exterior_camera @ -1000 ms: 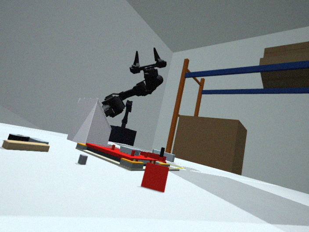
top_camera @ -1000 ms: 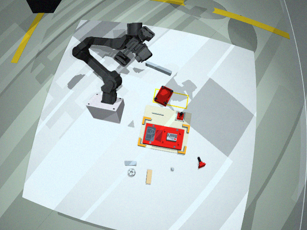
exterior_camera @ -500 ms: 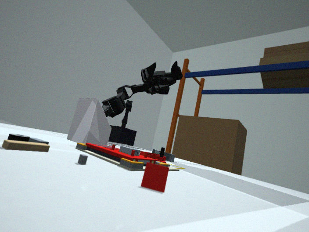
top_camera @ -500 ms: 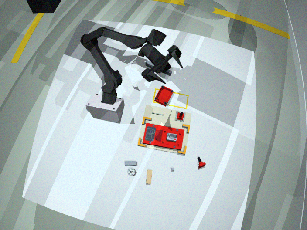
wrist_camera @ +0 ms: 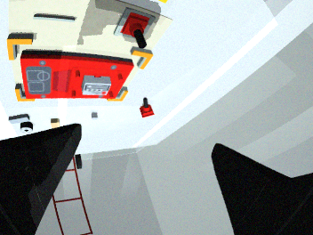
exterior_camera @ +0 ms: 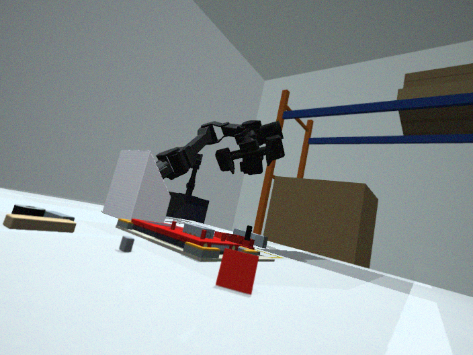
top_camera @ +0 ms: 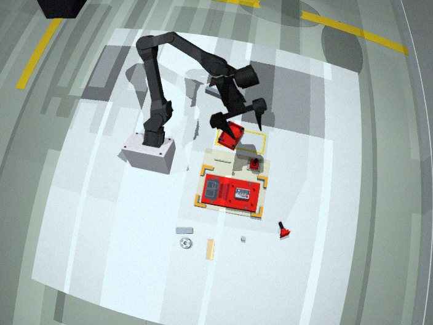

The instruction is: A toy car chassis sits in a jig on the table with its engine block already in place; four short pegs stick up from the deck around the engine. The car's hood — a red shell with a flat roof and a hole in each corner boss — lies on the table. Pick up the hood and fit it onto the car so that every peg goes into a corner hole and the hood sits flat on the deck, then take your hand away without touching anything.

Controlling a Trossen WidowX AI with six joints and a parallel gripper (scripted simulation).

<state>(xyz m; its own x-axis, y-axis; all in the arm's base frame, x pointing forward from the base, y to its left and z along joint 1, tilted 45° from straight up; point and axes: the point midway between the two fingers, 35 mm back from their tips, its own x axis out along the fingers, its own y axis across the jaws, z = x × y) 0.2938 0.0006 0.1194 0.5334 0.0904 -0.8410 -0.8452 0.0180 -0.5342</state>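
Now: gripper tip 5 cm past the red hood, 7 cm to the right of it and 19 cm above it. Round my gripper tip: wooden block (5 cm behind, 38 cm to the right, 19 cm below); then grey engine block (3 cm ahead, 15 cm to the right, 18 cm below).
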